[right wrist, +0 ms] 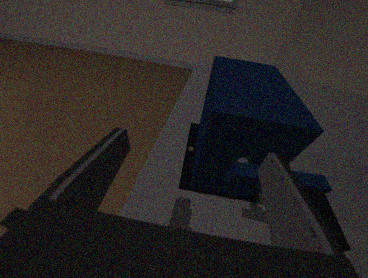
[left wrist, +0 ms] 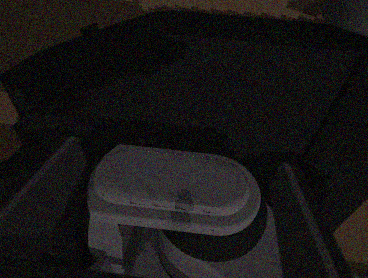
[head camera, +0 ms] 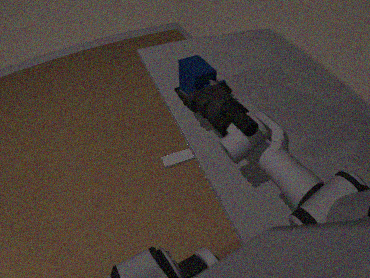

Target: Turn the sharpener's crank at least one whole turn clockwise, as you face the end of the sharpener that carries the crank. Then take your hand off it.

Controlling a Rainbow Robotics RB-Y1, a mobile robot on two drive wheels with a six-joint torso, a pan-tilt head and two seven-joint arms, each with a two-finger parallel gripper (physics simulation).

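Frame: origin at the robot's base, x ahead, y left, z up, level; metres.
Seen in the pictures: left gripper, between the fingertips: [left wrist: 177,161]; right gripper, between the fingertips: [right wrist: 194,149] [head camera: 195,87].
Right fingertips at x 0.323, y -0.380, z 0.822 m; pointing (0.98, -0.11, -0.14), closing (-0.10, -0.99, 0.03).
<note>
A point is followed by its place in that frame.
The sharpener [head camera: 192,72] {x 0.360, y -0.395, z 0.849 m} [right wrist: 250,95] {x 0.362, y -0.421, z 0.849 m}, a blue box on a black base, stands on the grey surface. Its shaded end faces my right gripper [head camera: 198,87] {x 0.323, y -0.380, z 0.822 m} [right wrist: 194,149] {x 0.323, y -0.380, z 0.822 m}, which is open and empty. In the right wrist view one finger is left of the sharpener, over the wooden area; the other overlaps its lower right part. A small pale spot shows on the shaded end. Dark and blue parts show beside the right-hand finger; I cannot tell which is the crank or whether the finger touches it. My left gripper [left wrist: 177,161] {x -0.268, y 0.225, z 0.372 m} is open, with nothing between its fingers.
The grey surface [head camera: 310,95] {x 0.171, y -0.819, z 0.720 m} borders a brown wood-coloured area [head camera: 90,150] {x 1.060, y -0.042, z 0.001 m} [right wrist: 75,110] {x 1.309, y 0.673, z 0.001 m}. A flat white strip [head camera: 178,157] lies on the brown area by that border. A pale rounded block [left wrist: 175,180] {x -0.275, y 0.101, z 0.288 m} is below the left fingertips in the left wrist view.
</note>
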